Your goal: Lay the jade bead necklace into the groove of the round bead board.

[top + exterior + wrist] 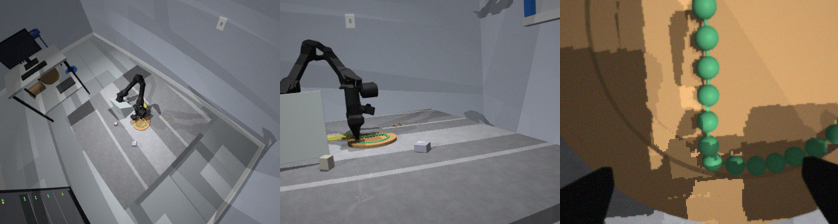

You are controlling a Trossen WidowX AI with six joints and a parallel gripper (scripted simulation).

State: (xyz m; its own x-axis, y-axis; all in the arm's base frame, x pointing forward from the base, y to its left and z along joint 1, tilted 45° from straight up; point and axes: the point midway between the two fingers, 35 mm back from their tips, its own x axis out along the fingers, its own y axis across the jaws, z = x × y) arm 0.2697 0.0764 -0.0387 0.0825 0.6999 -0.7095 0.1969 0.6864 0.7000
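Right now the yellow sheet is 5 cm behind my gripper tip, 13 cm to the left of it and 2 cm below it. From my gripper tip the other things lie so: grey cube (16 cm ahead, 27 cm to the right, 1 cm below); beige cube (16 cm behind, 23 cm to the right).
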